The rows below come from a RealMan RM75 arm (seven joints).
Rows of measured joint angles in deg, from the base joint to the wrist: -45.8 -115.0 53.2 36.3 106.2 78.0 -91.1; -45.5 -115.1 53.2 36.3 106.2 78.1 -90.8; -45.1 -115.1 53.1 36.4 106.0 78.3 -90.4; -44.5 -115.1 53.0 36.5 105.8 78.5 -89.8; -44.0 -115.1 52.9 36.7 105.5 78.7 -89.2; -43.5 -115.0 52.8 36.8 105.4 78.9 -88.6; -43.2 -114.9 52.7 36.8 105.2 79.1 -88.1; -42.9 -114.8 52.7 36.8 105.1 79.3 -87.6; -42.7 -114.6 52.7 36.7 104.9 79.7 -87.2; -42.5 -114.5 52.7 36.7 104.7 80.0 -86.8; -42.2 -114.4 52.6 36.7 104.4 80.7 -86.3; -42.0 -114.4 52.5 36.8 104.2 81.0 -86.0; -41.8 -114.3 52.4 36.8 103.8 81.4 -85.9; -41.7 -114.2 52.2 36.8 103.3 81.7 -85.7
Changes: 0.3 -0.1 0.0 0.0 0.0 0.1 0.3; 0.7 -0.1 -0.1 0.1 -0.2 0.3 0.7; 1.3 -0.1 -0.2 0.2 -0.4 0.5 1.3; 1.8 -0.1 -0.3 0.4 -0.7 0.7 1.9; 2.3 0.0 -0.4 0.5 -0.8 0.9 2.5; 2.6 0.1 -0.5 0.5 -1.0 1.1 3.0; 2.9 0.2 -0.5 0.5 -1.1 1.3 3.5; 3.1 0.4 -0.5 0.4 -1.3 1.7 3.9; 3.3 0.5 -0.5 0.4 -1.5 2.0 4.3; 3.6 0.6 -0.6 0.4 -1.8 2.7 4.8; 3.8 0.6 -0.7 0.5 -2.0 3.0 5.1; 4.0 0.7 -0.8 0.5 -2.4 3.4 5.2; 4.1 0.8 -1.0 0.5 -2.9 3.7 5.4
